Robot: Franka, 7 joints.
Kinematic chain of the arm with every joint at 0, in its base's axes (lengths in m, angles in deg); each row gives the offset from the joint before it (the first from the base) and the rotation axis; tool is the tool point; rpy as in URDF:
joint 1: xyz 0 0 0.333 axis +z
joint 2: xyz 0 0 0 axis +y
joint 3: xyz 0 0 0.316 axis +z
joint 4: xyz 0.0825 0 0 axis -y
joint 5: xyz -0.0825 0 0.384 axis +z
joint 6: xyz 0 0 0 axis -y
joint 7: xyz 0.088 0 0 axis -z
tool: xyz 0 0 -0.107 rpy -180 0 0
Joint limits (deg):
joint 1: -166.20..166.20
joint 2: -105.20..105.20
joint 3: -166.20..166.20
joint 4: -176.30..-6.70
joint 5: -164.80..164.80
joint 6: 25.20..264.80
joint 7: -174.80..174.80
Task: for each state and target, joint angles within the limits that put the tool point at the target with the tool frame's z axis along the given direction. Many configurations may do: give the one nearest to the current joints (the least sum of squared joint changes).
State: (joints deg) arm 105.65 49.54 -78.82 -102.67 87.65 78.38 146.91
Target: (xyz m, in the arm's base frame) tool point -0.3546 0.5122 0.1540 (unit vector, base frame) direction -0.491 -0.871 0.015
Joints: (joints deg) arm 138.17 63.16 -36.09 -78.81 85.85 46.55 146.91
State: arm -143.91 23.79 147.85 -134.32 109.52 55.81 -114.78
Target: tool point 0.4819 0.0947 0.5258 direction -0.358 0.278 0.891
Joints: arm -152.42 -8.12 154.05 -129.03 147.98 26.18 -114.78
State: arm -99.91 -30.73 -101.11 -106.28 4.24 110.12 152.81
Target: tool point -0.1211 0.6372 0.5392 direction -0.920 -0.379 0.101
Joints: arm -141.32 -61.68 -91.10 -85.51 34.00 101.88 152.81
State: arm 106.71 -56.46 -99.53 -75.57 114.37 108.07 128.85
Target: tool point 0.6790 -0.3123 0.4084 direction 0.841 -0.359 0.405
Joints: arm 104.78 -65.32 -102.92 -83.33 153.98 138.40 128.85
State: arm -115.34 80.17 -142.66 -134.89 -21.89 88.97 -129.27
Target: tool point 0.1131 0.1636 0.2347 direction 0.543 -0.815 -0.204
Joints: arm -134.09 18.21 -144.04 -172.48 -38.43 91.53 -129.27
